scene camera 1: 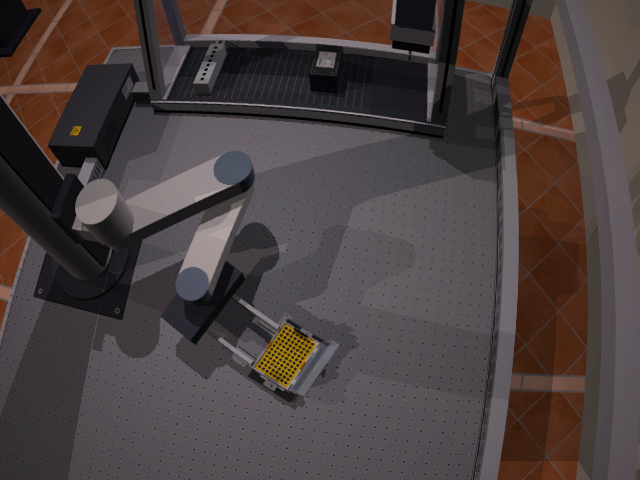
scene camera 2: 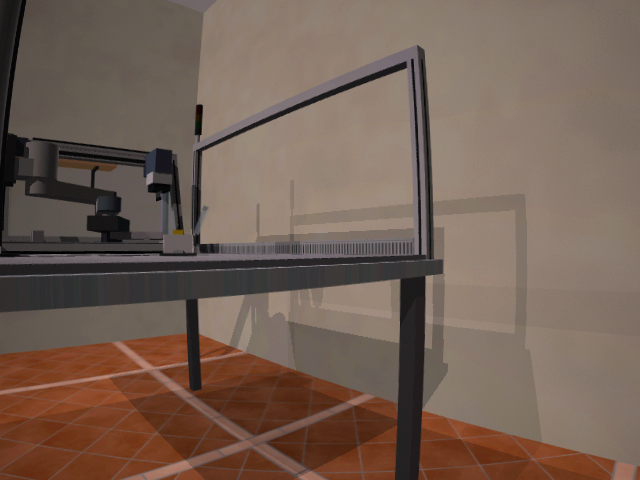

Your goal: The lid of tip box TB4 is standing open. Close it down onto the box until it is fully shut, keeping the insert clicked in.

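Frame: origin at the arm's base, x back, y right, z up, level; millimetres.
Seen in the pictures: gripper, fingertip midpoint: (scene camera 1: 265,346); arm's base, link origin: (scene camera 1: 91,255).
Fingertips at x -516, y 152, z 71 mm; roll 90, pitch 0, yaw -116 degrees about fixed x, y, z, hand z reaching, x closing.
Observation:
Offsets run from my fingertips to a thing's middle. "spot": to the spot under its first point.
The tip box TB4 @(dz -26, dx -43, dy +12 mm) (scene camera 1: 269,382) (scene camera 2: 177,244) stands on the perforated table, turned at an angle. Its yellow insert @(dz +6, dx -43, dy +12 mm) (scene camera 1: 286,355) (scene camera 2: 178,231) sits level in its top. The pale, see-through lid @(dz +46, dx -104, dy +39 mm) (scene camera 1: 317,368) (scene camera 2: 202,219) stands open along the box's side away from the arm, leaning outward. My gripper (scene camera 1: 266,346) is shut with nothing held; its two long parallel fingers remain spaced apart. In scene camera 1 their ends are at the box's arm-side edge, near its two corners. Whether they touch the box, and their exact height, cannot be told.
A dark-floored framed bay (scene camera 1: 268,107) at the back holds a pale block with holes @(spot: dz +36, dx +305, dy -675 mm) (scene camera 1: 206,73) and a small black device @(spot: dz +60, dx -17, dy -689 mm) (scene camera 1: 325,69). A black control box @(spot: dz +56, dx +597, dy -520 mm) (scene camera 1: 95,111) stands at the left. A low rail (scene camera 1: 505,310) runs along the table's right edge.

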